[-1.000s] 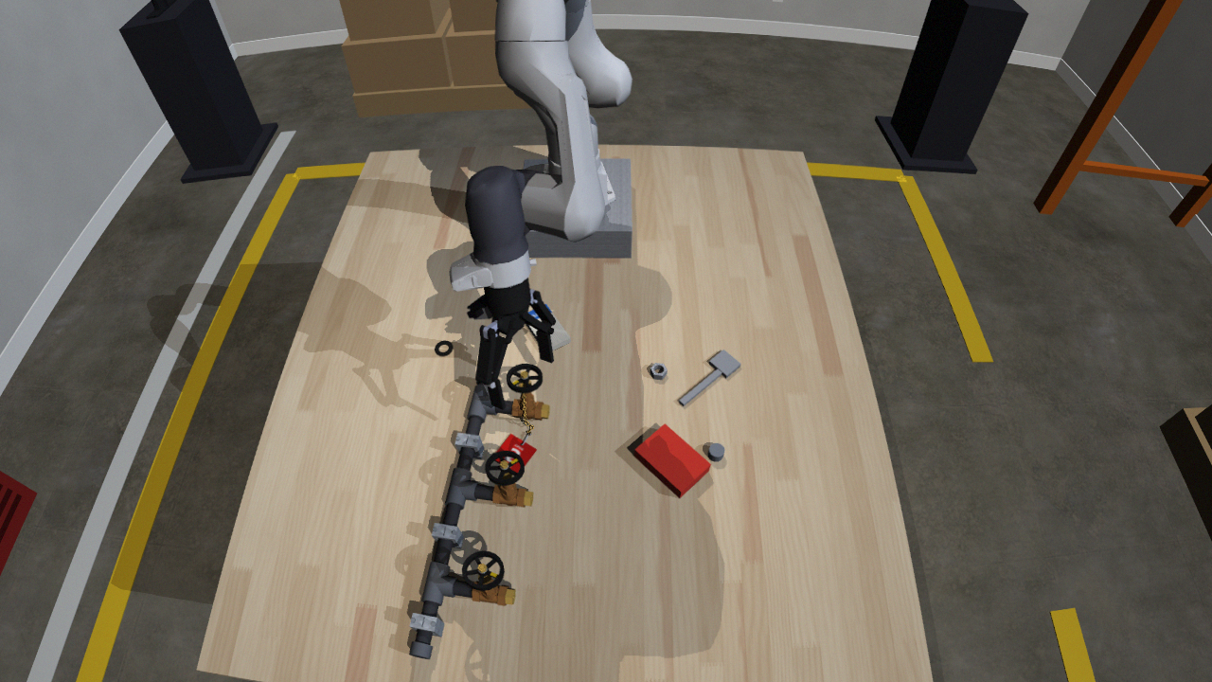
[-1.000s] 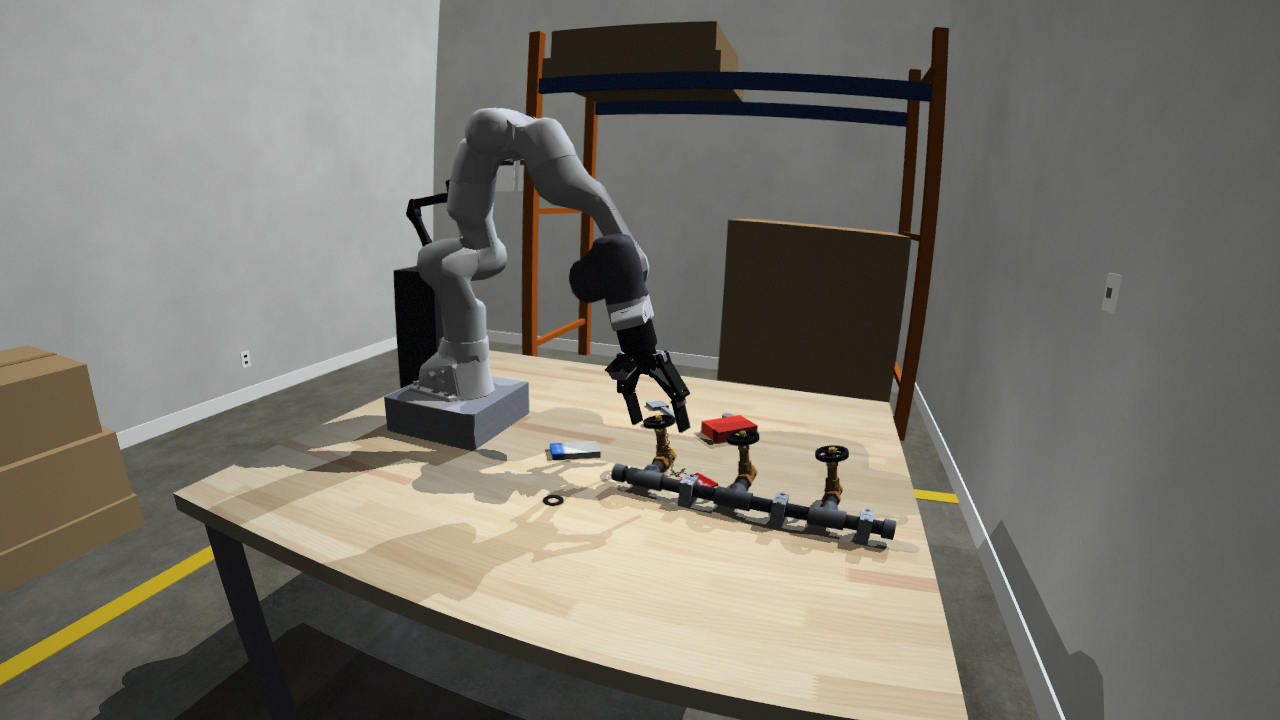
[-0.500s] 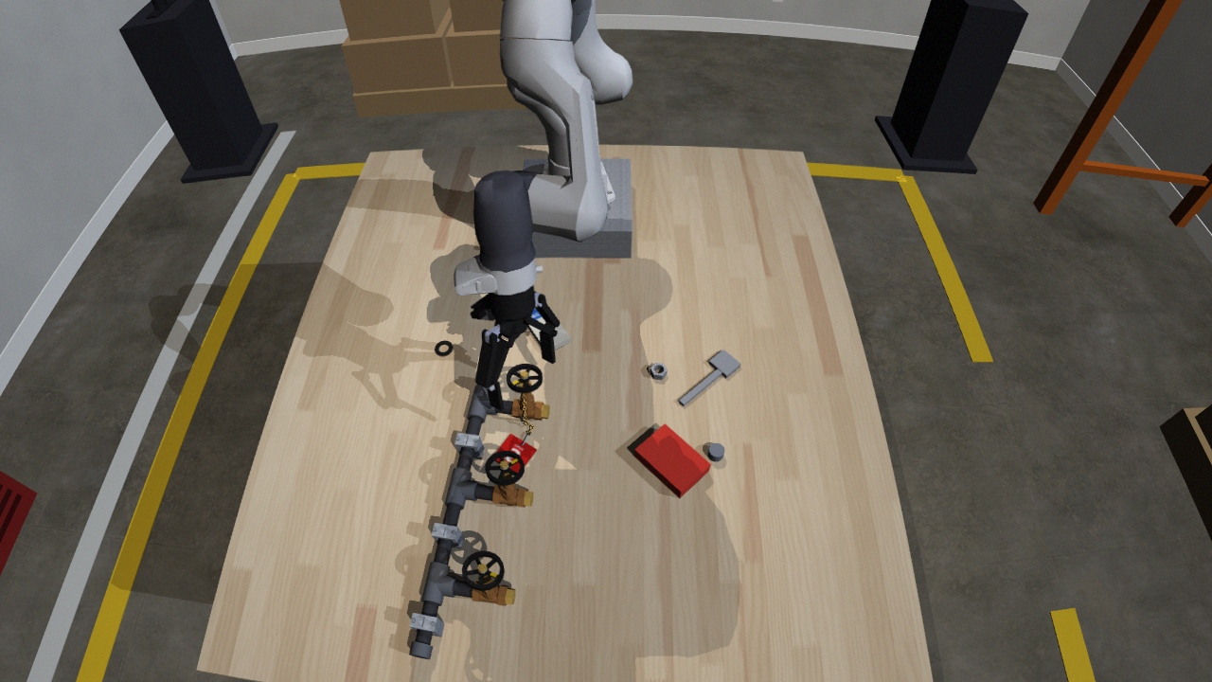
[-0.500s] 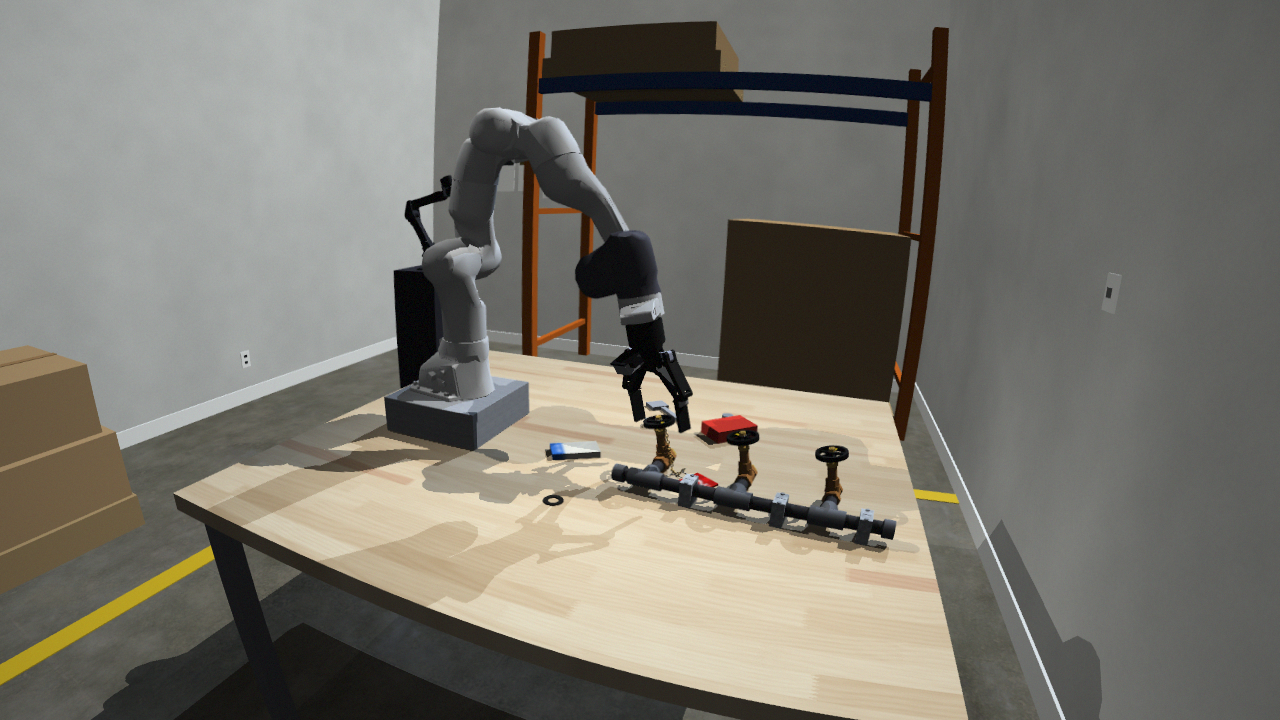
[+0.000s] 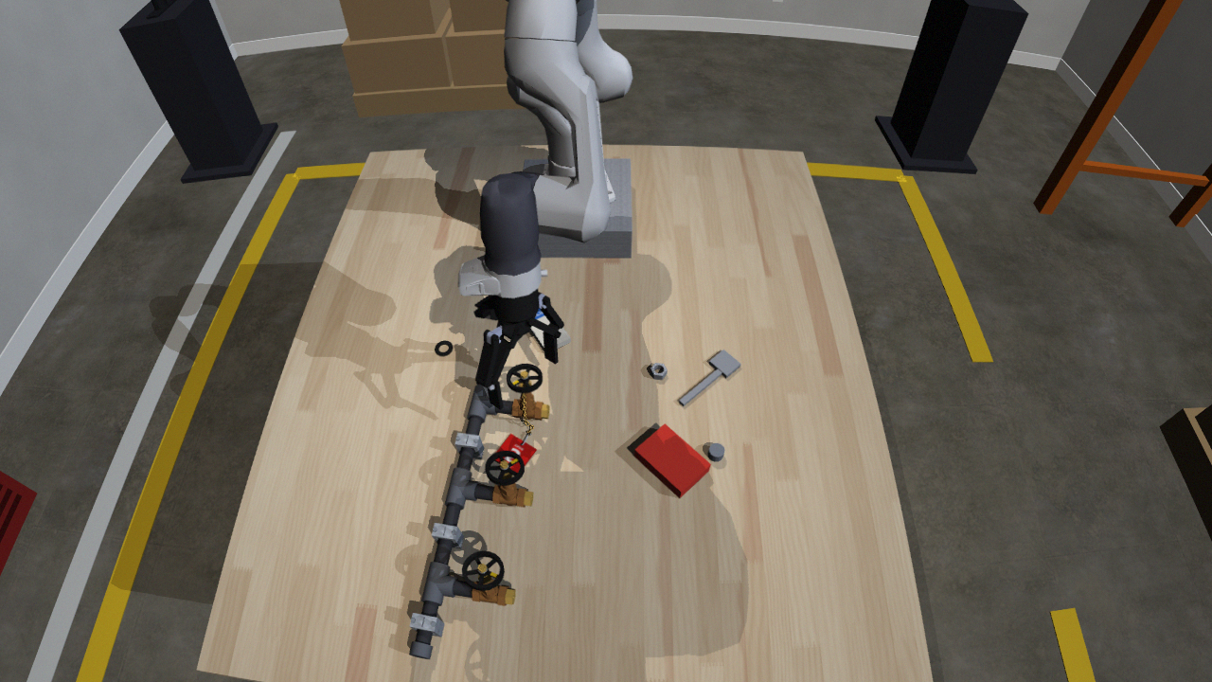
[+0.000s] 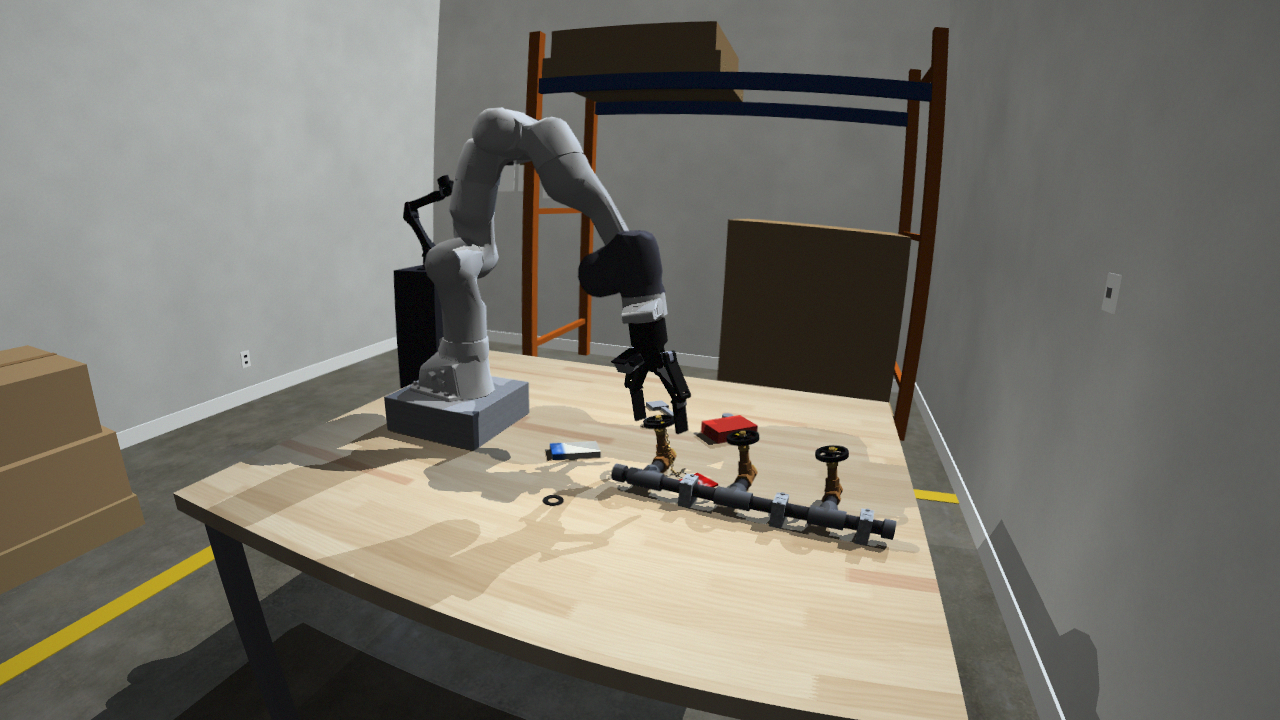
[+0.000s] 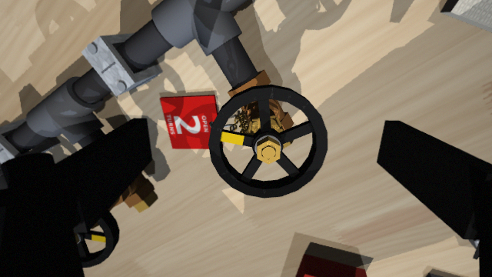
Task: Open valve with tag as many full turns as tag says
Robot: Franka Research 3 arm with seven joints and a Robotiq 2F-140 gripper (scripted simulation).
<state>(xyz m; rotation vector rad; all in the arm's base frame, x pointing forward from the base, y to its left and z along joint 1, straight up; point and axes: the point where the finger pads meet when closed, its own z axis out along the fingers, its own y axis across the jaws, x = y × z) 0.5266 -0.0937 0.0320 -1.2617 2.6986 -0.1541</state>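
My gripper is now 12 cm above the red tag, 9 cm short of it and 2 cm to the left of it. From my hand the other things lie so: blue-and-white box: 20 cm behind, 11 cm below, 3 cm to the left; then nut: 26 cm to the left, 11 cm below, 8 cm behind; then black washer: 20 cm to the right, 16 cm behind, 12 cm below.
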